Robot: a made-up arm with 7 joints. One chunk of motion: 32 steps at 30 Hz.
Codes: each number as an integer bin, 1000 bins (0 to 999) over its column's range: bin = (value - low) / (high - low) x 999, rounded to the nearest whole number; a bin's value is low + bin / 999 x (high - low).
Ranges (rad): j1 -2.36..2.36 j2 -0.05..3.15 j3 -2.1..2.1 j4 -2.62..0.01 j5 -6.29..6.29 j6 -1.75..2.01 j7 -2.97..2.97
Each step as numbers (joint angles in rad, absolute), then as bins.
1 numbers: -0.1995 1.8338 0.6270 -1.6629 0.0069 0.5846 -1.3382
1 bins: 457 588 649 364 500 620 274
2 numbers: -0.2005 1.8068 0.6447 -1.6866 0.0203 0.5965 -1.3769
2 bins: 457 580 653 355 501 623 268
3 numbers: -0.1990 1.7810 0.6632 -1.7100 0.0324 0.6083 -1.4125
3 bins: 457 572 657 346 502 627 262
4 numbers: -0.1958 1.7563 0.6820 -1.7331 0.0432 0.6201 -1.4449
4 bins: 458 564 662 337 503 630 256
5 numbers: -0.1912 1.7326 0.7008 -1.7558 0.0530 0.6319 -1.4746
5 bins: 459 557 666 328 504 633 251
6 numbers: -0.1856 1.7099 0.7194 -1.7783 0.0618 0.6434 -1.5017
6 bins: 460 549 671 320 504 636 247
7 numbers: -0.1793 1.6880 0.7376 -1.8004 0.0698 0.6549 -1.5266
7 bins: 462 543 675 311 505 639 243
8 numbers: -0.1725 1.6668 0.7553 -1.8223 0.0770 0.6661 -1.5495
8 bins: 463 536 679 303 506 642 239
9 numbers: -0.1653 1.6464 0.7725 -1.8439 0.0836 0.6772 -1.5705
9 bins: 465 530 683 295 506 645 235
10 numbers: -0.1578 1.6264 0.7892 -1.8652 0.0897 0.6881 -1.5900
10 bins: 466 523 687 287 507 648 232
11 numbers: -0.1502 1.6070 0.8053 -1.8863 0.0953 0.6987 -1.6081
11 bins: 468 517 691 279 507 651 229
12 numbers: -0.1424 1.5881 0.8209 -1.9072 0.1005 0.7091 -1.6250
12 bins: 469 511 695 271 507 653 226
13 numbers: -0.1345 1.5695 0.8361 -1.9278 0.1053 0.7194 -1.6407
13 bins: 471 506 698 263 508 656 224
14 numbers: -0.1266 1.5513 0.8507 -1.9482 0.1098 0.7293 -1.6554
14 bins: 473 500 702 255 508 659 221
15 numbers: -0.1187 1.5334 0.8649 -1.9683 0.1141 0.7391 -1.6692
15 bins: 474 494 705 248 509 661 219
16 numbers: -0.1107 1.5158 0.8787 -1.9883 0.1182 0.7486 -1.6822
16 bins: 476 489 709 240 509 664 217
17 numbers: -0.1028 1.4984 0.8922 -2.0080 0.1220 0.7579 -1.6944
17 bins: 478 483 712 232 509 666 215
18 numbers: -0.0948 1.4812 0.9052 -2.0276 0.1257 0.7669 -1.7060
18 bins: 479 478 715 225 509 669 213
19 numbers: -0.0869 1.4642 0.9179 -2.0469 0.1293 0.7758 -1.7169
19 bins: 481 473 718 218 510 671 211
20 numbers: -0.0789 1.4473 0.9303 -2.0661 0.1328 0.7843 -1.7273
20 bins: 483 467 721 210 510 673 209
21 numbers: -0.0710 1.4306 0.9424 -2.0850 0.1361 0.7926 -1.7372
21 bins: 484 462 724 203 510 676 207
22 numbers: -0.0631 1.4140 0.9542 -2.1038 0.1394 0.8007 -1.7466
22 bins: 486 457 726 196 511 678 206
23 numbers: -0.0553 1.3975 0.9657 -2.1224 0.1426 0.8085 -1.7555
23 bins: 488 452 729 189 511 680 204
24 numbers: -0.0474 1.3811 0.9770 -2.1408 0.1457 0.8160 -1.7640
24 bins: 489 447 732 182 511 682 203
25 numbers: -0.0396 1.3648 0.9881 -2.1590 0.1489 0.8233 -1.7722
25 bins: 491 442 735 175 511 684 201
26 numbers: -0.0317 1.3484 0.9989 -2.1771 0.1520 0.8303 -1.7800
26 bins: 493 437 737 168 512 686 200
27 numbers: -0.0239 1.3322 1.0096 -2.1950 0.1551 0.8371 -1.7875
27 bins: 494 432 740 161 512 687 199
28 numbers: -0.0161 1.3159 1.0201 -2.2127 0.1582 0.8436 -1.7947
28 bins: 496 426 742 155 512 689 198
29 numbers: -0.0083 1.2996 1.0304 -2.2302 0.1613 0.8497 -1.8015
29 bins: 498 421 745 148 512 691 197
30 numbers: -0.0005 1.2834 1.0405 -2.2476 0.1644 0.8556 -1.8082
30 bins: 499 416 747 141 513 692 195
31 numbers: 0.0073 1.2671 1.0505 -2.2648 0.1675 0.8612 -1.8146
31 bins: 501 411 749 135 513 694 194
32 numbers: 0.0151 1.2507 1.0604 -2.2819 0.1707 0.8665 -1.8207
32 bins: 503 406 752 128 513 695 193
